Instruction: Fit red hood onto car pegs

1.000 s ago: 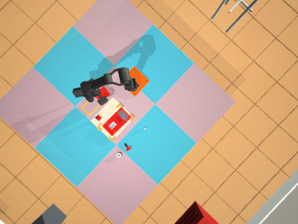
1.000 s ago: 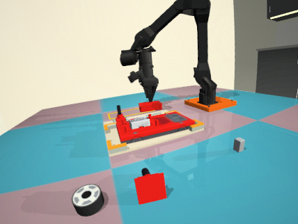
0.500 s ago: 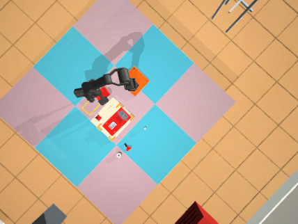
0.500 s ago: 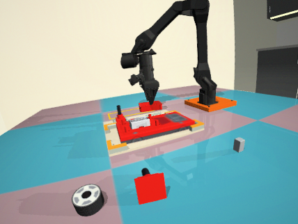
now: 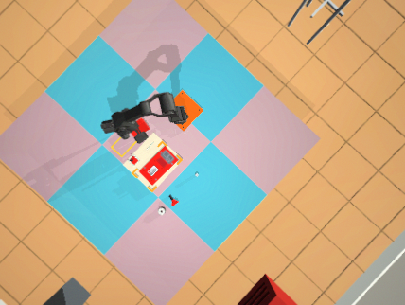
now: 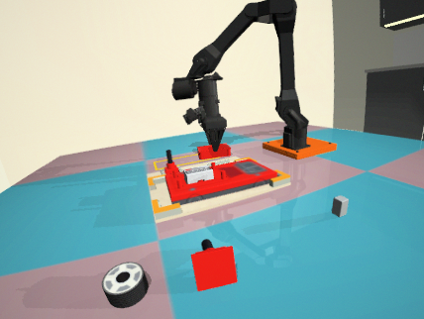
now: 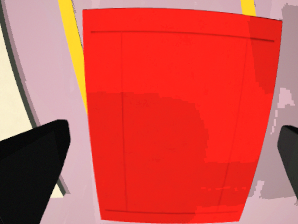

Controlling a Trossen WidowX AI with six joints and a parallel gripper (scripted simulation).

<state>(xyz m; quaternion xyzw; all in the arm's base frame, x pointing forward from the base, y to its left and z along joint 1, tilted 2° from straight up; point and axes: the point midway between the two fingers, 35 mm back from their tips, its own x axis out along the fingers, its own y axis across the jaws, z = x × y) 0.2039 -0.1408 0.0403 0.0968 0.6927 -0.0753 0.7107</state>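
Now: the red hood 1 cm below my gripper tip. The rest, counted from my gripper tip: grey engine block 22 cm to the left, 12 cm ahead; black-and-white wheel 40 cm to the left, 26 cm ahead, 1 cm below.
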